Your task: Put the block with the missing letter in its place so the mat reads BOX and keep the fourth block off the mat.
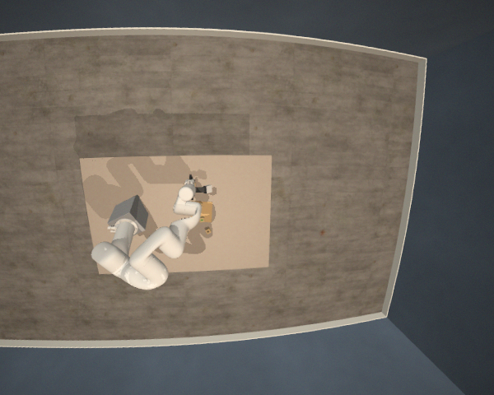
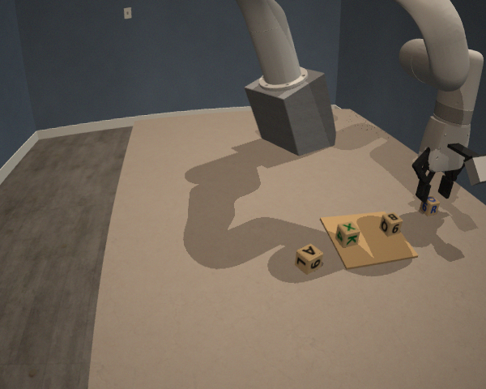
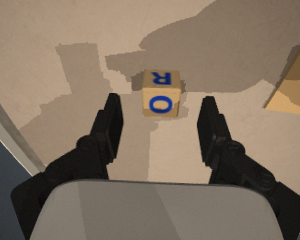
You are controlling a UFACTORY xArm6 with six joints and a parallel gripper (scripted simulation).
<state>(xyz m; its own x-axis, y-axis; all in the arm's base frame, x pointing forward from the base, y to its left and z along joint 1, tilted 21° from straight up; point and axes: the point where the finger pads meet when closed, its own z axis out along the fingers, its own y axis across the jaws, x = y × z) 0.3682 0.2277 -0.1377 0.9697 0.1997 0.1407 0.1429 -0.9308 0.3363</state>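
The orange mat lies 18 cm to the right of my hand, 7 cm ahead of it and 5 cm below it.
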